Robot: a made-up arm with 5 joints.
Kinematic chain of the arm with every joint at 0, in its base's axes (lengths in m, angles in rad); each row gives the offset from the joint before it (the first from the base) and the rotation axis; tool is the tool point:
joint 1: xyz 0 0 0.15 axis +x
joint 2: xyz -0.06 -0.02 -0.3 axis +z
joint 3: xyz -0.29 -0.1 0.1 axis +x
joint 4: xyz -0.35 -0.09 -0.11 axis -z
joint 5: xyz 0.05 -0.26 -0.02 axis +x
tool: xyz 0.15 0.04 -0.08
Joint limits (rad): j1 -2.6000..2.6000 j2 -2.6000..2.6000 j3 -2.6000..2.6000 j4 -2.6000..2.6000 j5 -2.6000..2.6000
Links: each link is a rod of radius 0.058 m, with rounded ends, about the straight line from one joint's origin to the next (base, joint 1, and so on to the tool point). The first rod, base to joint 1, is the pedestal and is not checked.
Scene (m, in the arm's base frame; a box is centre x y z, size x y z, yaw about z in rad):
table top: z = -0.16
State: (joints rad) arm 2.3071 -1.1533 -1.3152 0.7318 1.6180
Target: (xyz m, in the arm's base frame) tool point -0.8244 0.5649 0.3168
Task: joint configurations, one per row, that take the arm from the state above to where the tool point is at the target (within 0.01 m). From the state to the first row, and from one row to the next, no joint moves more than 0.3 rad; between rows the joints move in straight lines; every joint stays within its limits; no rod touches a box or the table.
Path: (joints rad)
1: 2.3559 -0.9618 -1.0576 0.8304 1.4684
2: 2.4047 -0.7703 -0.8000 0.9290 1.3188
3: 2.4536 -0.5787 -0.5424 1.0276 1.1692
4: 2.5024 -0.3872 -0.2849 1.1262 1.0195
5: 2.5512 -0.1957 -0.0273 1.2249 0.8699
6: 2.6000 -0.0042 0.2303 1.3235 0.7203

